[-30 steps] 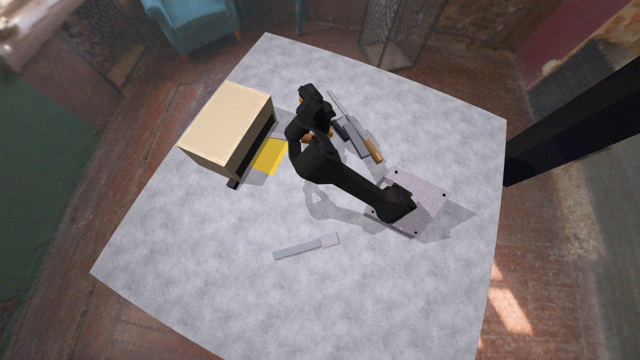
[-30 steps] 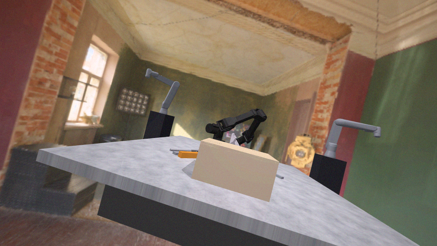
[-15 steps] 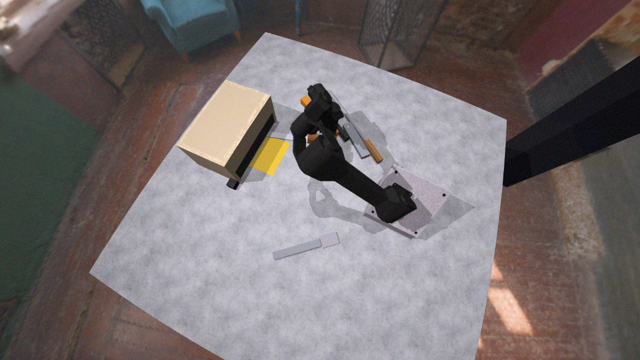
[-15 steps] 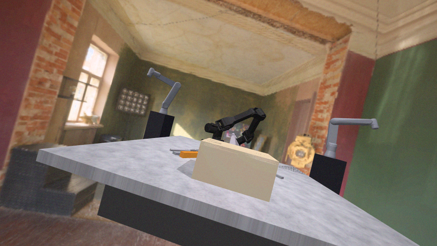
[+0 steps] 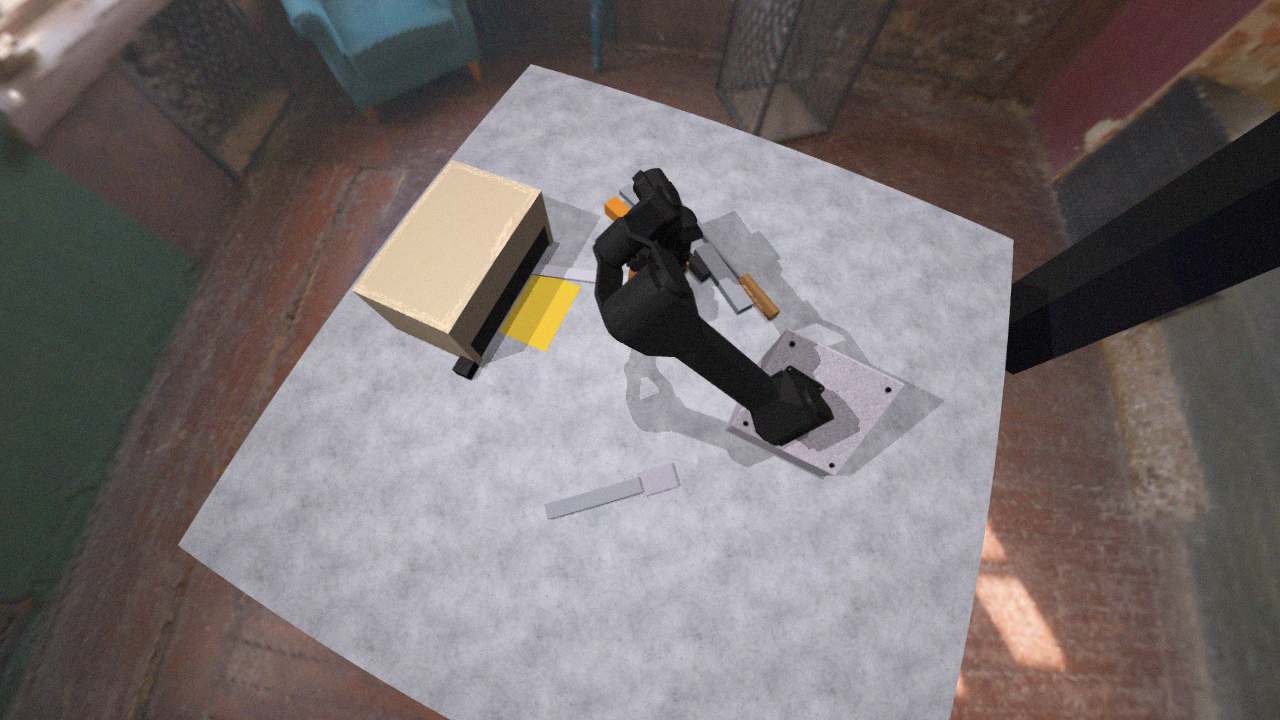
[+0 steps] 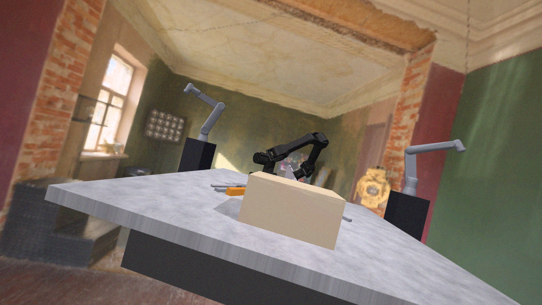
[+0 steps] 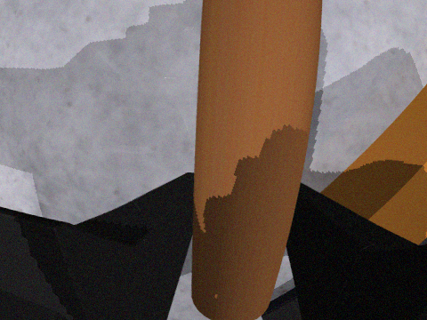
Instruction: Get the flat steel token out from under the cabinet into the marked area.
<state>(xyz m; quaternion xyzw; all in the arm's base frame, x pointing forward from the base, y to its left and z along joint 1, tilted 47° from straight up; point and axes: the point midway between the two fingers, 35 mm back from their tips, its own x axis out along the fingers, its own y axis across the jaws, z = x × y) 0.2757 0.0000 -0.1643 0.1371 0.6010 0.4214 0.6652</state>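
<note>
The black-handled tool lies 2 cm ahead of my gripper tip and 9 cm to the right of it. From my gripper tip the other things lie so: flat grey token (33 cm ahead, 19 cm to the left, 1 cm below); grey bar (9 cm behind, 8 cm to the right); orange bar (9 cm ahead, 7 cm to the right, 1 cm above).
</note>
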